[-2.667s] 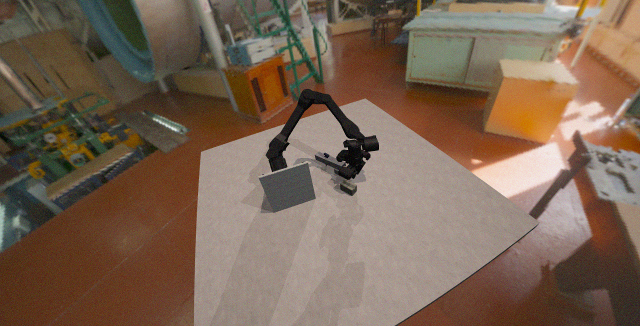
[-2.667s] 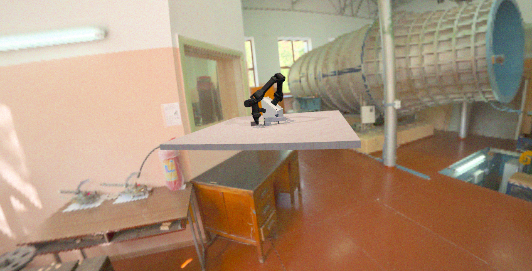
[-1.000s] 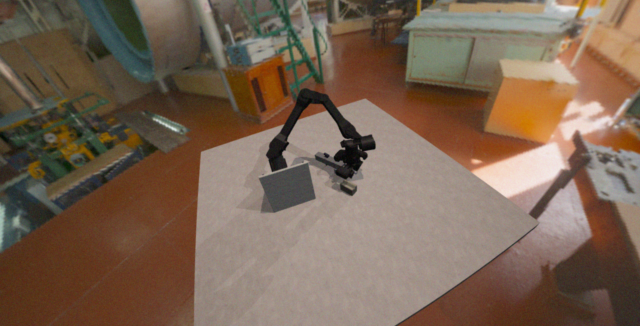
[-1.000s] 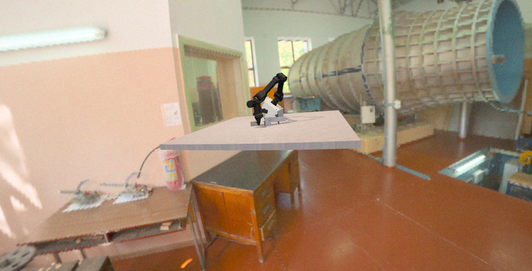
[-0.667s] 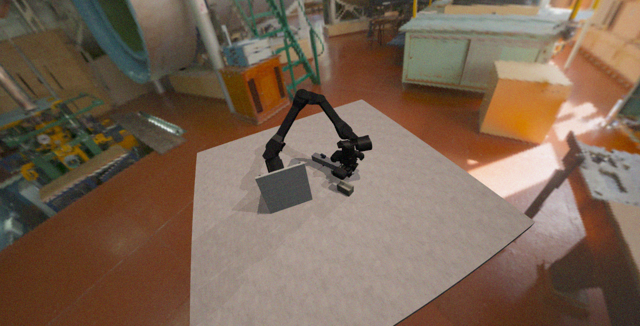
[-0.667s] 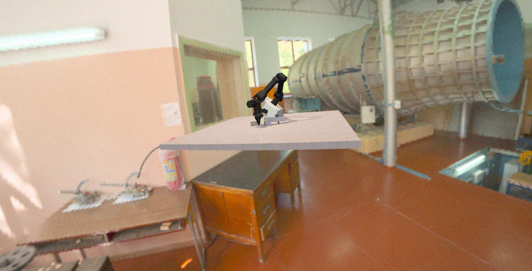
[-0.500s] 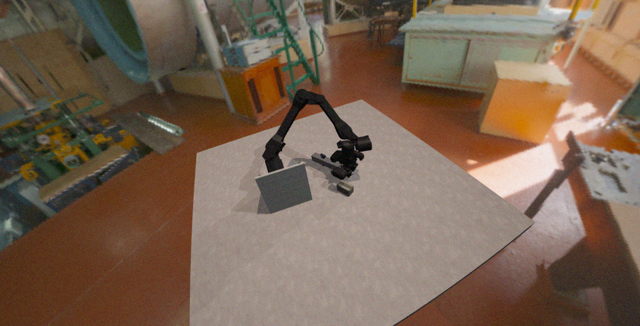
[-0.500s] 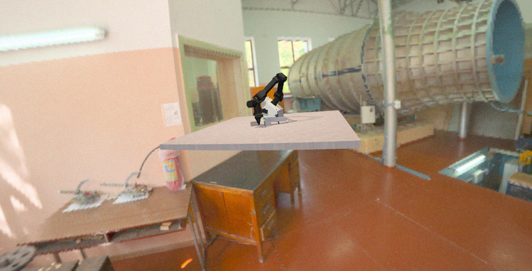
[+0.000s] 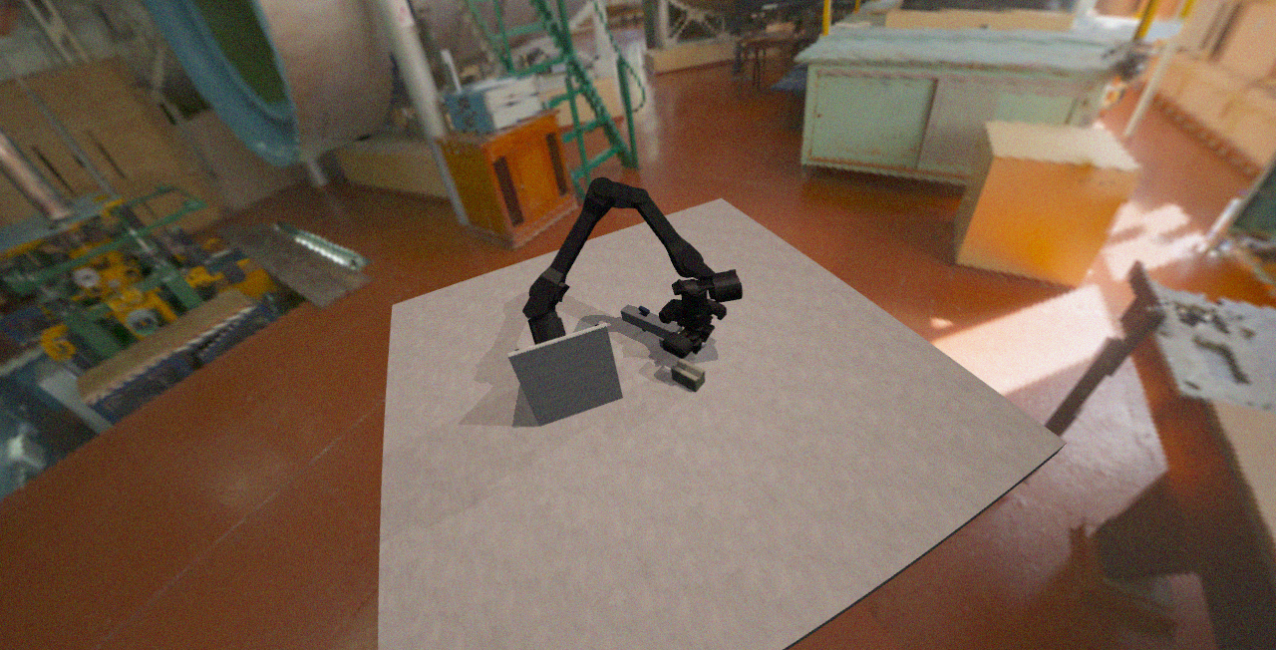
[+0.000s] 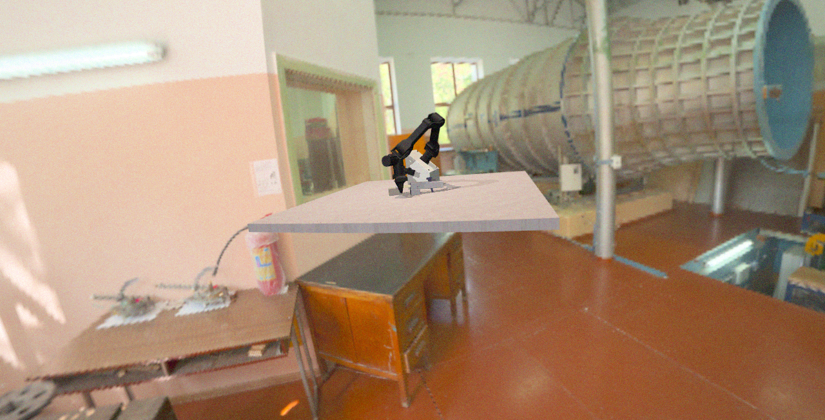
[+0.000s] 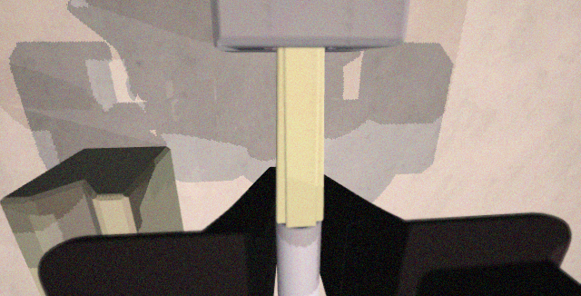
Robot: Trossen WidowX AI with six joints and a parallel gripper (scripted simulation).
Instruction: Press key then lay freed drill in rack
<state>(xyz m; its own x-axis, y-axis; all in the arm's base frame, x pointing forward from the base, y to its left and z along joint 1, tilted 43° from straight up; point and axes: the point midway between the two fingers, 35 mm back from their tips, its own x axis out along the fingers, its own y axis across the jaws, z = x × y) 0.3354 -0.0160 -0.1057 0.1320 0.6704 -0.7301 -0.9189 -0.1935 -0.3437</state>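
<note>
Now: the drill 1 cm behind my gripper tip, 4 cm to the left of it and 3 cm above it. Round my gripper tip: rack (6 cm behind, 5 cm to the right); dark key (6 cm behind, 15 cm to the left, 3 cm above); grey housing (5 cm behind, 13 cm to the left, 2 cm above).
</note>
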